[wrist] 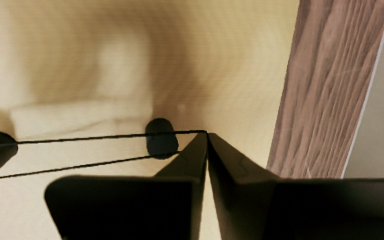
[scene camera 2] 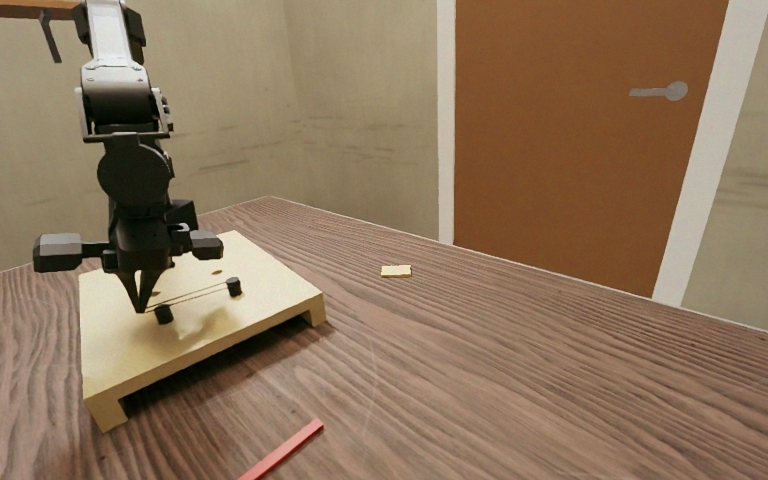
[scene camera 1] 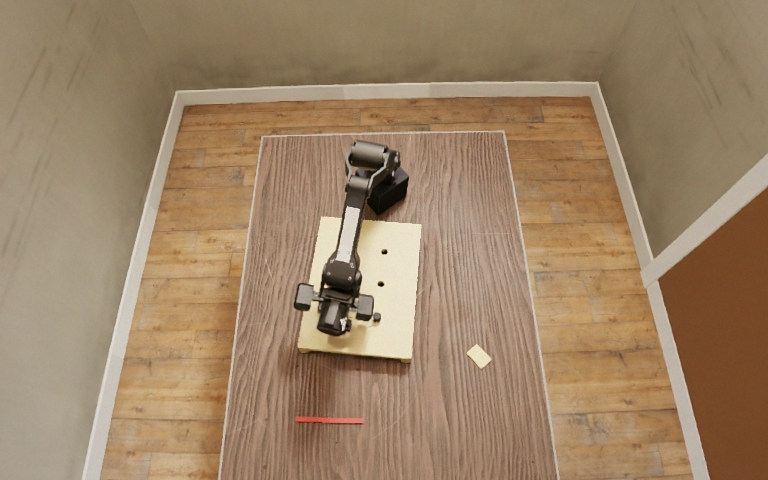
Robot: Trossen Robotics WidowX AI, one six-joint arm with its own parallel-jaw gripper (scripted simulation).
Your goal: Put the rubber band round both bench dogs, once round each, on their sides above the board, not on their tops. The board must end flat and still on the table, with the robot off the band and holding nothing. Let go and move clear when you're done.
Scene:
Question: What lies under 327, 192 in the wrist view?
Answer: My gripper.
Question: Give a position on a pale board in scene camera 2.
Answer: At 122, 352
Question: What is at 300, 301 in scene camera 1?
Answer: My gripper.

